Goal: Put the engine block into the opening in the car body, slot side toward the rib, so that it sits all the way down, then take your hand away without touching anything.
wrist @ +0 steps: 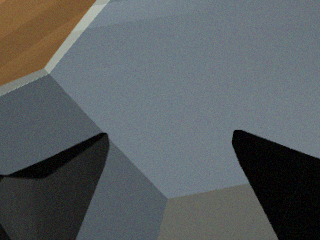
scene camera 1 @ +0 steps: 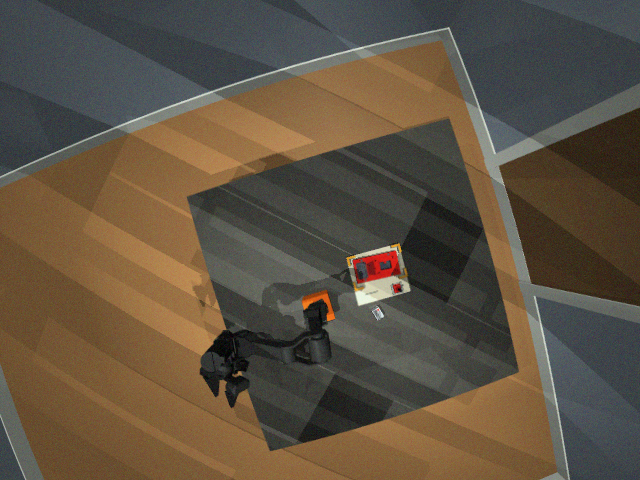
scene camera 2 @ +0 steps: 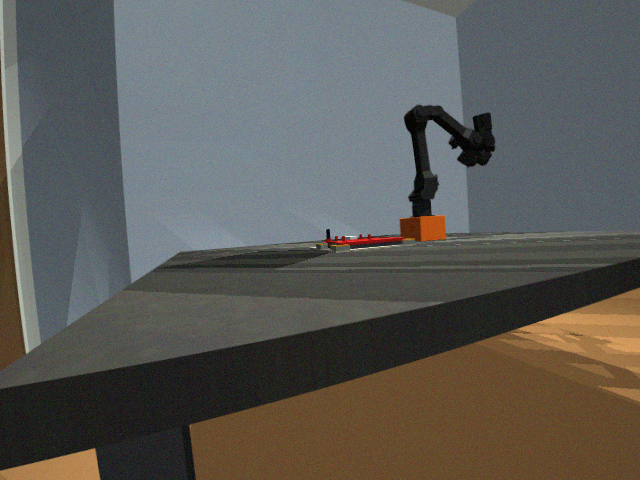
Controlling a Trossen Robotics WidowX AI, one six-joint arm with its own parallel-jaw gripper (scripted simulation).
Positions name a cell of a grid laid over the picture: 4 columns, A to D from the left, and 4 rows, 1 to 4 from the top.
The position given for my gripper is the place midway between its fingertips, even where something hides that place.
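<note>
Gripper (scene camera 1: B4) (wrist: C3) open; my gripper holds nothing.
</note>
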